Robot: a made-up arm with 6 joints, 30 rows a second.
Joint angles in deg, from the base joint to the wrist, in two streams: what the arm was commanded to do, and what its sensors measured. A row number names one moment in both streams.
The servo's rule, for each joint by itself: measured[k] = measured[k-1] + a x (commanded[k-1-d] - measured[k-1]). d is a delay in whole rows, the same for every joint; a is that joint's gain. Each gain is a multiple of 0.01, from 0.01 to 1. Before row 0 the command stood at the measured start. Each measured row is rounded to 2 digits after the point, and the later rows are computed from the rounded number. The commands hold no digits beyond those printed.
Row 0, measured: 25.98, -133.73, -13.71, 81.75, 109.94, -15.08
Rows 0 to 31, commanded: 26.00, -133.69, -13.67, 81.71, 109.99, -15.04; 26.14, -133.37, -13.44, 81.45, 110.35, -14.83; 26.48, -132.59, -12.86, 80.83, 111.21, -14.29; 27.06, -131.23, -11.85, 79.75, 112.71, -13.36; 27.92, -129.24, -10.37, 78.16, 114.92, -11.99; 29.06, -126.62, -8.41, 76.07, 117.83, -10.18; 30.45, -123.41, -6.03, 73.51, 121.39, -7.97; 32.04, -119.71, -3.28, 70.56, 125.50, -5.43; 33.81, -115.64, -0.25, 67.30, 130.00, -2.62; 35.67, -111.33, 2.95, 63.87, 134.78, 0.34; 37.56, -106.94, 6.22, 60.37, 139.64, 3.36; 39.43, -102.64, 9.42, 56.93, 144.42, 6.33; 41.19, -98.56, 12.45, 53.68, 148.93, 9.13; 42.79, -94.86, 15.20, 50.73, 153.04, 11.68; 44.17, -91.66, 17.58, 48.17, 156.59, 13.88; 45.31, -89.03, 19.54, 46.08, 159.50, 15.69; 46.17, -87.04, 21.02, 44.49, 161.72, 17.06; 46.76, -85.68, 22.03, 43.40, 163.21, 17.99; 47.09, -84.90, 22.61, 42.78, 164.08, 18.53; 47.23, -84.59, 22.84, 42.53, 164.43, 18.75; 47.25, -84.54, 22.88, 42.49, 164.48, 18.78; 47.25, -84.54, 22.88, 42.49, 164.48, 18.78; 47.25, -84.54, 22.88, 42.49, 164.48, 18.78; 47.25, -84.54, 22.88, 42.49, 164.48, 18.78; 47.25, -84.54, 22.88, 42.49, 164.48, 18.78; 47.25, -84.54, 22.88, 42.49, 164.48, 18.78; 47.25, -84.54, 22.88, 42.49, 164.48, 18.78; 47.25, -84.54, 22.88, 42.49, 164.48, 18.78; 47.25, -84.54, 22.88, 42.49, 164.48, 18.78; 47.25, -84.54, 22.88, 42.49, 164.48, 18.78; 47.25, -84.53, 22.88, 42.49, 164.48, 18.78; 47.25, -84.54, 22.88, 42.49, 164.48, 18.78
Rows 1 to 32, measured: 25.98, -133.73, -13.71, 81.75, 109.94, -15.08; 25.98, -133.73, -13.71, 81.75, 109.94, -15.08; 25.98, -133.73, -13.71, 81.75, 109.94, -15.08; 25.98, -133.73, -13.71, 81.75, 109.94, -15.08; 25.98, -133.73, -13.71, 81.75, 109.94, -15.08; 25.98, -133.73, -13.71, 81.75, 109.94, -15.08; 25.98, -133.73, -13.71, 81.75, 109.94, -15.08; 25.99, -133.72, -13.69, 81.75, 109.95, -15.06; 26.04, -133.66, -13.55, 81.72, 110.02, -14.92; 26.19, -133.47, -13.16, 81.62, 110.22, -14.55; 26.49, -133.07, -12.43, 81.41, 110.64, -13.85; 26.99, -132.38, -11.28, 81.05, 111.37, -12.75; 27.71, -131.34, -9.67, 80.50, 112.47, -11.23; 28.67, -129.91, -7.63, 79.73, 113.99, -9.31; 29.85, -128.07, -5.19, 78.72, 115.95, -7.02; 31.24, -125.83, -2.42, 77.46, 118.34, -4.42; 32.79, -123.22, 0.59, 75.97, 121.13, -1.61; 34.46, -120.29, 3.74, 74.25, 124.28, 1.32; 36.20, -117.11, 6.92, 72.34, 127.70, 4.28; 37.95, -113.77, 10.02, 70.29, 131.31, 7.14; 39.64, -110.37, 12.92, 68.14, 135.00, 9.82; 41.23, -107.00, 15.53, 65.94, 138.67, 12.22; 42.66, -103.77, 17.78, 63.76, 142.21, 14.27; 43.89, -100.76, 19.59, 61.64, 145.53, 15.92; 44.89, -98.05, 20.96, 59.63, 148.54, 17.14; 45.66, -95.68, 21.88, 57.78, 151.18, 17.96; 46.21, -93.68, 22.42, 56.10, 153.43, 18.43; 46.57, -92.03, 22.68, 54.60, 155.31, 18.64; 46.81, -90.68, 22.79, 53.27, 156.87, 18.72; 46.96, -89.57, 22.84, 52.08, 158.16, 18.76; 47.06, -88.66, 22.86, 51.03, 159.23, 18.77; 47.13, -87.92, 22.87, 50.09, 160.12, 18.78
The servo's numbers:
d 7
a 0.35 0.18 0.56 0.11 0.17 0.59

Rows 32 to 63, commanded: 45.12, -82.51, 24.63, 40.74, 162.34, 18.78; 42.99, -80.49, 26.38, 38.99, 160.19, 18.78; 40.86, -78.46, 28.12, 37.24, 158.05, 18.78; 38.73, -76.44, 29.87, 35.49, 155.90, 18.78; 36.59, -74.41, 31.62, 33.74, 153.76, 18.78; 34.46, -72.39, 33.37, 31.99, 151.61, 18.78; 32.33, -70.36, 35.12, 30.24, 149.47, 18.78; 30.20, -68.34, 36.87, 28.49, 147.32, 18.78; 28.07, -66.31, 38.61, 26.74, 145.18, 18.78; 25.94, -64.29, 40.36, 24.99, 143.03, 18.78; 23.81, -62.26, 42.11, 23.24, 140.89, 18.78; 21.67, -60.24, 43.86, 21.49, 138.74, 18.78; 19.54, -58.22, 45.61, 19.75, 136.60, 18.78; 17.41, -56.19, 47.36, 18.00, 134.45, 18.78; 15.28, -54.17, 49.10, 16.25, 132.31, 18.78; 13.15, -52.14, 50.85, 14.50, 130.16, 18.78; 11.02, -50.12, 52.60, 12.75, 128.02, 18.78; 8.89, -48.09, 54.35, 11.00, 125.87, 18.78; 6.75, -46.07, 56.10, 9.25, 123.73, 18.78; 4.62, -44.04, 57.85, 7.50, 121.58, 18.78; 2.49, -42.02, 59.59, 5.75, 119.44, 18.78; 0.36, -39.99, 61.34, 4.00, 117.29, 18.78; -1.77, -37.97, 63.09, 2.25, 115.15, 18.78; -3.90, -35.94, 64.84, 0.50, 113.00, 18.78; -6.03, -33.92, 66.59, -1.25, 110.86, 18.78; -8.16, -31.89, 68.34, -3.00, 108.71, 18.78; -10.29, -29.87, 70.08, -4.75, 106.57, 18.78; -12.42, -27.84, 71.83, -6.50, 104.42, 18.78; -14.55, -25.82, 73.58, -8.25, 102.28, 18.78; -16.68, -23.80, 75.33, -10.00, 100.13, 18.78; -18.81, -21.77, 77.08, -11.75, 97.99, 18.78; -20.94, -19.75, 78.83, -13.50, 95.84, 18.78
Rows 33 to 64, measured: 47.17, -87.31, 22.88, 49.25, 160.86, 18.78; 47.20, -86.81, 22.88, 48.51, 161.48, 18.78; 47.22, -86.40, 22.88, 47.85, 161.99, 18.78; 47.23, -86.07, 22.88, 47.26, 162.41, 18.78; 47.24, -85.79, 22.88, 46.74, 162.76, 18.78; 47.24, -85.56, 22.88, 46.27, 163.05, 18.78; 47.24, -85.38, 22.88, 45.85, 163.29, 18.78; 46.50, -84.86, 23.86, 45.29, 163.13, 18.78; 45.27, -84.07, 25.27, 44.60, 162.63, 18.78; 43.73, -83.06, 26.87, 43.79, 161.85, 18.78; 41.98, -81.87, 28.55, 42.88, 160.84, 18.78; 40.09, -80.53, 30.27, 41.87, 159.64, 18.78; 38.12, -79.06, 32.01, 40.78, 158.27, 18.78; 36.09, -77.49, 33.75, 39.62, 156.77, 18.78; 34.03, -75.84, 35.50, 38.40, 155.16, 18.78; 31.94, -74.12, 37.24, 37.12, 153.46, 18.78; 29.84, -72.35, 38.99, 35.79, 151.69, 18.78; 27.73, -70.53, 40.74, 34.41, 149.85, 18.78; 25.61, -68.68, 42.49, 32.99, 147.96, 18.78; 23.49, -66.80, 44.24, 31.53, 146.03, 18.78; 21.36, -64.89, 45.99, 30.04, 144.06, 18.78; 19.23, -62.96, 47.73, 28.52, 142.06, 18.78; 17.10, -61.01, 49.48, 26.98, 140.04, 18.78; 14.97, -59.05, 51.23, 25.41, 138.00, 18.78; 12.84, -57.08, 52.98, 23.82, 135.94, 18.78; 10.71, -55.10, 54.73, 22.22, 133.86, 18.78; 8.58, -53.11, 56.48, 20.60, 131.77, 18.78; 6.45, -51.11, 58.22, 18.97, 129.67, 18.78; 4.32, -49.11, 59.97, 17.32, 127.57, 18.78; 2.19, -47.10, 61.72, 15.66, 125.46, 18.78; 0.06, -45.09, 63.47, 13.99, 123.34, 18.78; -2.07, -43.08, 65.22, 12.31, 121.22, 18.78
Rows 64 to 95, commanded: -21.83, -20.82, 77.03, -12.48, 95.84, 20.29; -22.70, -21.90, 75.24, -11.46, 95.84, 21.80; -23.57, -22.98, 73.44, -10.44, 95.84, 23.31; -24.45, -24.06, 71.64, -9.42, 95.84, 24.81; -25.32, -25.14, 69.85, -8.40, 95.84, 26.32; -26.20, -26.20, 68.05, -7.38, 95.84, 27.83; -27.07, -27.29, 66.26, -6.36, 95.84, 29.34; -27.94, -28.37, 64.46, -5.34, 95.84, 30.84; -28.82, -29.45, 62.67, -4.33, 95.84, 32.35; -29.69, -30.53, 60.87, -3.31, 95.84, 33.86; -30.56, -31.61, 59.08, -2.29, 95.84, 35.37; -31.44, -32.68, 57.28, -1.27, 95.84, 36.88; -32.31, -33.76, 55.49, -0.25, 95.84, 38.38; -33.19, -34.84, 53.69, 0.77, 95.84, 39.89; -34.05, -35.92, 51.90, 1.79, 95.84, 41.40; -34.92, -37.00, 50.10, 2.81, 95.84, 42.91; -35.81, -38.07, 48.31, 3.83, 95.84, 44.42; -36.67, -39.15, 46.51, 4.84, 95.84, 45.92; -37.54, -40.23, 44.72, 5.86, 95.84, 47.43; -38.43, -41.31, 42.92, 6.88, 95.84, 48.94; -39.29, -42.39, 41.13, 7.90, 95.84, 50.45; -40.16, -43.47, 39.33, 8.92, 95.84, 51.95; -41.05, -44.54, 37.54, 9.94, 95.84, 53.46; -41.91, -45.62, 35.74, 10.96, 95.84, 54.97; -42.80, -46.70, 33.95, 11.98, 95.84, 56.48; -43.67, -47.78, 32.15, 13.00, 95.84, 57.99; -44.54, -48.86, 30.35, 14.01, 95.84, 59.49; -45.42, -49.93, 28.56, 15.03, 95.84, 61.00; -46.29, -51.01, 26.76, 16.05, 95.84, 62.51; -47.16, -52.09, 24.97, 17.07, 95.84, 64.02; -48.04, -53.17, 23.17, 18.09, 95.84, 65.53; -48.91, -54.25, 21.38, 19.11, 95.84, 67.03
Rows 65 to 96, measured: -4.20, -41.07, 66.97, 10.63, 119.09, 18.78; -6.33, -39.05, 68.71, 8.94, 116.96, 18.78; -8.46, -37.03, 70.46, 7.24, 114.83, 18.78; -10.59, -35.01, 72.21, 5.54, 112.70, 18.78; -12.72, -32.99, 73.96, 3.83, 110.56, 18.78; -14.85, -30.97, 75.71, 2.12, 108.42, 18.78; -16.98, -28.95, 77.46, 0.40, 106.28, 18.78; -18.68, -27.49, 77.22, -1.02, 104.51, 19.67; -20.09, -26.48, 76.11, -2.17, 103.04, 20.93; -21.31, -25.85, 74.61, -3.08, 101.82, 22.33; -22.41, -25.53, 72.95, -3.78, 100.80, 23.79; -23.43, -25.46, 71.21, -4.29, 99.96, 25.28; -24.40, -25.59, 69.44, -4.63, 99.26, 26.78; -25.33, -25.90, 67.66, -4.82, 98.68, 28.29; -26.24, -26.34, 65.87, -4.88, 98.20, 29.79; -27.14, -26.90, 64.08, -4.82, 97.80, 31.30; -28.03, -27.55, 62.28, -4.65, 97.47, 32.81; -28.92, -28.28, 60.49, -4.39, 97.19, 34.32; -29.80, -29.07, 58.69, -4.05, 96.96, 35.83; -30.68, -29.91, 56.90, -3.63, 96.77, 37.33; -31.56, -30.80, 55.10, -3.15, 96.61, 38.84; -32.43, -31.72, 53.31, -2.61, 96.48, 40.35; -33.30, -32.67, 51.51, -2.01, 96.37, 41.86; -34.18, -33.64, 49.72, -1.37, 96.28, 43.37; -35.05, -34.63, 47.92, -0.69, 96.21, 44.87; -35.92, -35.64, 46.13, 0.03, 96.15, 46.38; -36.80, -36.66, 44.33, 0.78, 96.10, 47.89; -37.67, -37.69, 42.54, 1.56, 96.06, 49.40; -38.54, -38.73, 40.74, 2.37, 96.02, 50.90; -39.42, -39.78, 38.95, 3.20, 95.99, 52.41; -40.29, -40.83, 37.15, 4.05, 95.96, 53.92; -41.17, -41.89, 35.36, 4.92, 95.94, 55.43
